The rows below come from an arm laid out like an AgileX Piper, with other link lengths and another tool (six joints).
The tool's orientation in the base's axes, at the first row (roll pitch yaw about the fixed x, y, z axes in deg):
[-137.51 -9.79 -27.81]
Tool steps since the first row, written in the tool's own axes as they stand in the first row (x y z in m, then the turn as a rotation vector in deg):
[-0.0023 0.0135 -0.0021 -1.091 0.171 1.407]
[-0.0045 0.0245 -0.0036 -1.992 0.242 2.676]
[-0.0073 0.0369 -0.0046 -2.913 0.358 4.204]
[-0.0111 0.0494 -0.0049 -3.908 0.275 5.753]
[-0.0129 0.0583 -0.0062 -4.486 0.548 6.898]
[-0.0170 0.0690 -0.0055 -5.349 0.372 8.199]
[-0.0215 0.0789 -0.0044 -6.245 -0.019 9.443]
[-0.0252 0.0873 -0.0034 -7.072 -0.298 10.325]
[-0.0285 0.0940 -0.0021 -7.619 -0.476 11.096]
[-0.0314 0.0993 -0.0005 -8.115 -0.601 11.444]
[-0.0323 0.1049 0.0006 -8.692 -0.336 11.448]
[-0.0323 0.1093 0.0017 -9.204 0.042 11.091]
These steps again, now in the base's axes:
[-0.0062 -0.0096 -0.0079 -0.393 1.139 -1.322]
[-0.0114 -0.0172 -0.0145 -0.655 2.187 -2.444]
[-0.0173 -0.0252 -0.0225 -0.835 3.352 -3.788]
[-0.0237 -0.0324 -0.0312 -1.022 4.703 -5.028]
[-0.0280 -0.0386 -0.0365 -1.104 5.393 -6.140]
[-0.0339 -0.0438 -0.0448 -1.259 6.615 -7.115]
[-0.0397 -0.0482 -0.0530 -1.416 7.974 -7.911]
[-0.0446 -0.0519 -0.0599 -1.693 9.026 -8.507]
[-0.0485 -0.0544 -0.0659 -1.798 9.819 -9.042]
[-0.0517 -0.0559 -0.0711 -2.052 10.323 -9.296]
[-0.0533 -0.0589 -0.0758 -2.617 10.403 -9.573]
[-0.0539 -0.0614 -0.0795 -3.307 10.179 -9.652]

